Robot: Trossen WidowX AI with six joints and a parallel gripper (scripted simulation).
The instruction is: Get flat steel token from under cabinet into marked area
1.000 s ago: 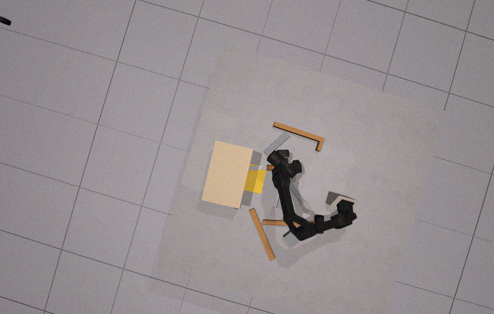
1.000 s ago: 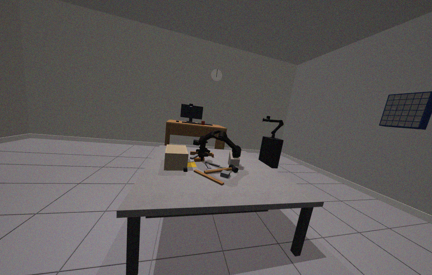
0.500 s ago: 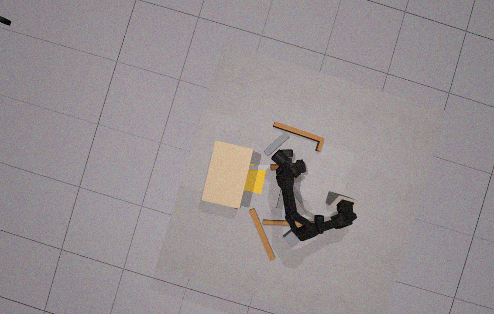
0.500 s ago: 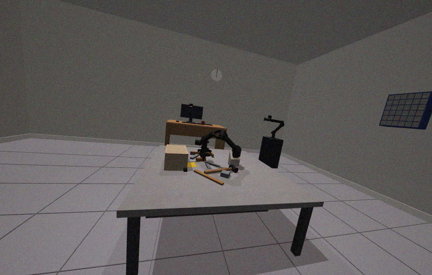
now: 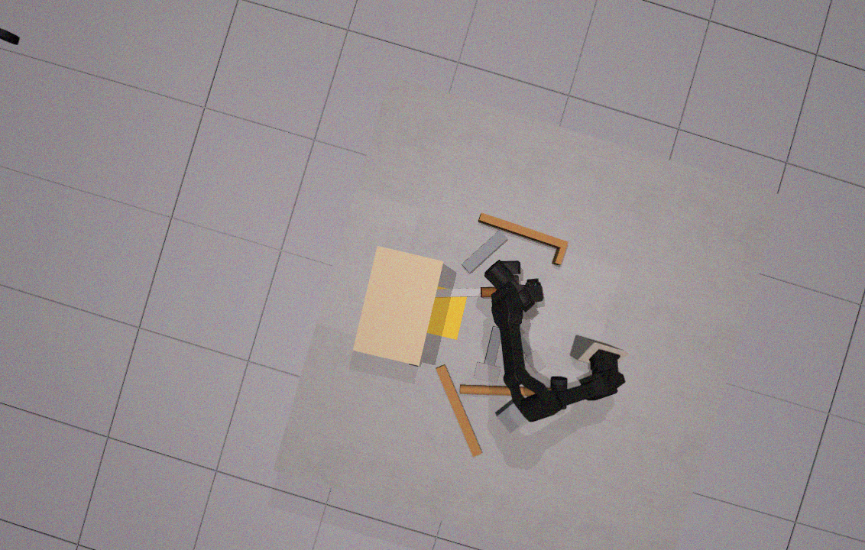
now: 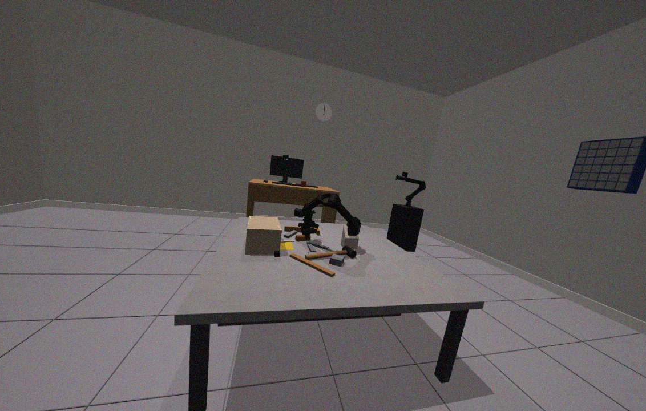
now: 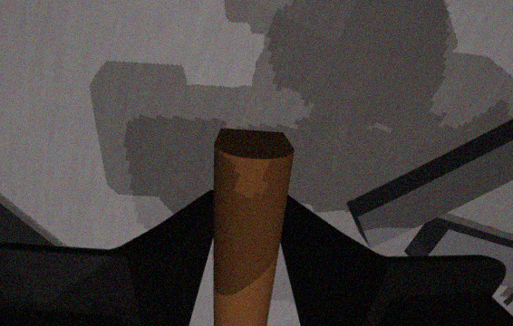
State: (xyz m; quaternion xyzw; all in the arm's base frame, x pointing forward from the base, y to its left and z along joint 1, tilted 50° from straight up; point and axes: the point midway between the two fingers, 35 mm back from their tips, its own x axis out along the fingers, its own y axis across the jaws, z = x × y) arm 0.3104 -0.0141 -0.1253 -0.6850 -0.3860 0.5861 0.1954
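Now: gripper tip 10 cm to the left of the grey bar and 10 cm short of it. Round my gripper tip: grey l-shaped bracket: 22 cm to the left, 1 cm behind; grey block: 37 cm to the left, 13 cm behind, 1 cm above; grey steel token: 33 cm ahead, 14 cm to the left.
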